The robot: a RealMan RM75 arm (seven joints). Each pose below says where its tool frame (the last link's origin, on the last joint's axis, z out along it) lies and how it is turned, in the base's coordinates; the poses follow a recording.
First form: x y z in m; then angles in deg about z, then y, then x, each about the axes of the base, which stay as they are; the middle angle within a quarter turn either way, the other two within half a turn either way.
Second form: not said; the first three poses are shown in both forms.
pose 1, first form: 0.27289 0.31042 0.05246 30.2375 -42.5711 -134.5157
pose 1, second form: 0.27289 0.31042 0.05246 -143.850 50.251 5.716
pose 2, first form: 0.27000 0.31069 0.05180 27.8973 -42.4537 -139.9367
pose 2, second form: 0.27000 0.31069 0.05180 -149.916 49.263 2.272
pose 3, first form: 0.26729 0.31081 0.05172 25.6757 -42.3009 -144.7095
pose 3, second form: 0.26729 0.31081 0.05172 -154.911 48.195 -0.277
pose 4, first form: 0.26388 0.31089 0.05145 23.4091 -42.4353 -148.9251
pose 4, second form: 0.26388 0.31089 0.05145 -158.888 47.343 -1.748
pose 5, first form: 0.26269 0.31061 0.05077 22.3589 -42.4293 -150.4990
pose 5, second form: 0.26269 0.31061 0.05077 -160.140 46.919 -1.999
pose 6, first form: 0.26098 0.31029 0.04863 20.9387 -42.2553 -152.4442
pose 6, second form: 0.26098 0.31029 0.04863 -161.543 46.229 -2.178
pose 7, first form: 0.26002 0.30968 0.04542 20.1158 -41.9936 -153.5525
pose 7, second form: 0.26002 0.30968 0.04542 -162.314 45.697 -2.308
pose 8, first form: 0.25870 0.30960 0.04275 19.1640 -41.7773 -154.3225
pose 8, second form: 0.25870 0.30960 0.04275 -162.479 45.187 -1.884
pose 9, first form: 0.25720 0.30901 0.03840 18.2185 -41.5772 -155.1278
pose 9, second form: 0.25720 0.30901 0.03840 -162.708 44.700 -1.493
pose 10, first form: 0.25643 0.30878 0.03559 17.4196 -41.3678 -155.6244
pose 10, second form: 0.25643 0.30878 0.03559 -162.649 44.261 -0.995
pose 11, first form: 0.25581 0.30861 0.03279 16.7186 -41.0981 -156.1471
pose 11, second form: 0.25581 0.30861 0.03279 -162.724 43.798 -0.676
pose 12, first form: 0.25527 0.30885 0.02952 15.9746 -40.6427 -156.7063
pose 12, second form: 0.25527 0.30885 0.02952 -162.816 43.155 -0.405
